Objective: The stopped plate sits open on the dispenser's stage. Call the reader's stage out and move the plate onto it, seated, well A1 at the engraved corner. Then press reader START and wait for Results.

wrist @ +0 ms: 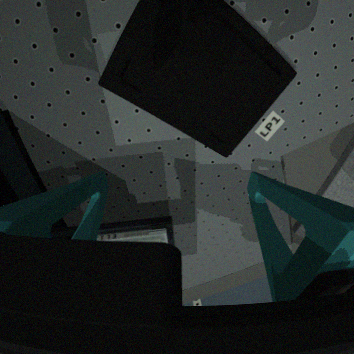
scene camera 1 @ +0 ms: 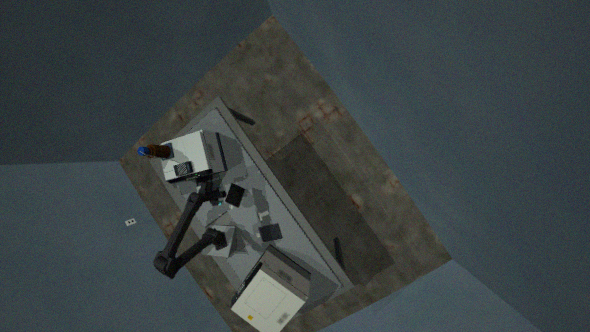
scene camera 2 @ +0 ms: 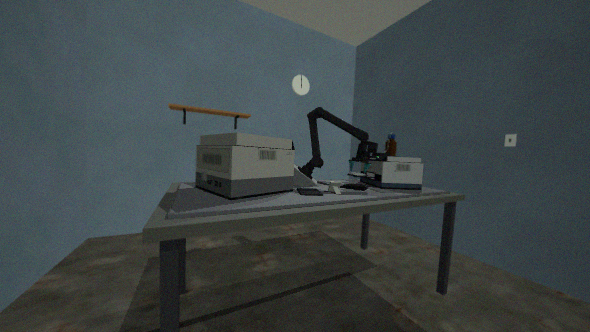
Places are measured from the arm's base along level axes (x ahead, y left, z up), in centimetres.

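Where they show: gripper, fingertip midpoint: (wrist: pixel 177 179) (scene camera 2: pixel 357 172); arm's base, origin of the base link: (scene camera 1: pixel 220 241) (scene camera 2: pixel 304 173).
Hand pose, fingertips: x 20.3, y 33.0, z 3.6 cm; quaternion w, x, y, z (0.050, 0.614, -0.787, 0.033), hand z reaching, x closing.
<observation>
Things, the pixels of their top centre, and the offset from my fingertips. "spot": a spot on its surface instead.
- plate, middle of its top: (wrist: pixel 135 275) dx -13.3, dy +8.2, dz -1.7 cm
- reader, middle of its top: (scene camera 2: pixel 246 137) (scene camera 1: pixel 265 305) dx +6.8, dy -78.0, dz +18.8 cm
- black pad, middle of its top: (wrist: pixel 206 75) (scene camera 2: pixel 354 185) (scene camera 1: pixel 234 195) dx +3.9, dy -4.8, dz -8.9 cm
- LP1 label, surface spot: (wrist: pixel 270 126) spot: dx -3.9, dy -12.1, dz -10.6 cm
- dark grey pad, surface spot: (scene camera 2: pixel 310 191) (scene camera 1: pixel 272 232) spot: dx +20.2, dy -43.0, dz -9.7 cm
- bottle, surface spot: (scene camera 1: pixel 159 151) (scene camera 2: pixel 392 145) spot: dx -14.2, dy +41.4, dz +22.4 cm
The dispenser (scene camera 1: pixel 187 150) (scene camera 2: pixel 400 172), a white box with a brown bottle on top, stands at one end of the table. Its dark stage (wrist: pixel 171 231) is out in front. The plate (wrist: pixel 137 235) lies on it; a pale strip of its edge shows in the wrist view, and my gripper's dark body hides the rest. My gripper (scene camera 2: pixel 359 167) (wrist: pixel 177 179) is open and empty, above the stage area, with its teal fingers wide apart. The reader (scene camera 1: pixel 270 300) (scene camera 2: pixel 245 165), a large beige and grey box, stands at the other end. No extended reader stage shows. Well A1 and START cannot be made out.
A black pad (scene camera 1: pixel 235 195) (scene camera 2: pixel 354 186) (wrist: pixel 200 70) with an LP1 label (wrist: pixel 270 126) lies near the dispenser. A dark grey pad (scene camera 1: pixel 270 232) (scene camera 2: pixel 310 191) and a small white stand (scene camera 1: pixel 263 216) (scene camera 2: pixel 334 188) are between it and the reader. The bottle (scene camera 1: pixel 159 151) (scene camera 2: pixel 391 147) rises above the dispenser.
</observation>
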